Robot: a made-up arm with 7 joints. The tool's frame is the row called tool.
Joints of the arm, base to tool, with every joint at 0 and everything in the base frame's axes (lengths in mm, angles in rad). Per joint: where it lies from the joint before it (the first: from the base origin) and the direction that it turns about. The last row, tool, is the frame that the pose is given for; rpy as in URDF.
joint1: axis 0 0 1 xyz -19 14 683
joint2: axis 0 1 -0.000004 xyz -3 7 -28
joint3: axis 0 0 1 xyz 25 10 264
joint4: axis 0 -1 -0.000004 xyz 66 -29 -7
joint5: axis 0 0.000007 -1 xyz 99 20 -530
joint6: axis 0 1 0.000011 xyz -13 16 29
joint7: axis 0 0.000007 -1 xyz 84 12 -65
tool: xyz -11 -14 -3 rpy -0.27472 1.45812 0.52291
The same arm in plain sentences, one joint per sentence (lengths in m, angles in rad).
The arm has seven revolute joints in a row. What follows holds with every joint at zero, and every direction is one of the base frame's.
The first joint lies 0.019 m along -x and 0.014 m along +y and 0.683 m along +z from the base frame's origin and rotates about +z.
The second joint lies 0.003 m along -x and 0.007 m along +y and 0.028 m along -z from the first joint and rotates about +y.
The third joint lies 0.025 m along +x and 0.01 m along +y and 0.264 m along +z from the second joint and rotates about +z.
The fourth joint lies 0.066 m along +x and 0.029 m along -y and 0.007 m along -z from the third joint and rotates about -y.
The fifth joint lies 0.099 m along +x and 0.02 m along +y and 0.53 m along -z from the fourth joint and rotates about -z.
The sixth joint lies 0.013 m along -x and 0.016 m along +y and 0.029 m along +z from the fifth joint and rotates about +y.
The seventh joint lies 0.084 m along +x and 0.012 m along +y and 0.065 m along -z from the sixth joint and rotates about -z.
The tool frame, which is the frame that the pose is given for, lies 0.011 m along -x and 0.014 m along -y and 0.003 m along -z from the seventh joint; its axes are the base frame's turned by roll -0.2747, pitch 1.4581 and yaw 0.5229 rad (as in URDF: about the fixed x, then y, then z).

